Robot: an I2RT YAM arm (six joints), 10 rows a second.
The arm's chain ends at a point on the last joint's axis. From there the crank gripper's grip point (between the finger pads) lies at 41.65 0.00 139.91 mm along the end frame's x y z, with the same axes.
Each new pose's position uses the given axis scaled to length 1; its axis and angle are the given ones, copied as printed.
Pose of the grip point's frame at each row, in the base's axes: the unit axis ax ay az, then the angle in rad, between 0 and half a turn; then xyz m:
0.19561, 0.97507, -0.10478, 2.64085, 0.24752, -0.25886, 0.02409
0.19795, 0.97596, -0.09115, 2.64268, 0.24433, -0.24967, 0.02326
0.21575, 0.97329, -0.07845, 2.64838, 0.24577, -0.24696, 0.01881
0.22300, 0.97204, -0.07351, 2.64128, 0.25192, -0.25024, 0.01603
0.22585, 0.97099, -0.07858, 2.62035, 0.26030, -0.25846, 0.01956
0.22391, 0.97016, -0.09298, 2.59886, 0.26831, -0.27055, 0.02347
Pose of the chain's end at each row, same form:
0.19561, 0.97507, -0.10478, 2.64085, 0.22095, -0.23171, 0.16504
0.19795, 0.97596, -0.09115, 2.64268, 0.21725, -0.22634, 0.16479
0.21575, 0.97329, -0.07845, 2.64838, 0.21879, -0.22748, 0.16094
0.22300, 0.97204, -0.07351, 2.64128, 0.22364, -0.23199, 0.15807
0.22585, 0.97099, -0.07858, 2.62035, 0.22944, -0.23822, 0.16080
0.22391, 0.97016, -0.09298, 2.59886, 0.23540, -0.24574, 0.16351

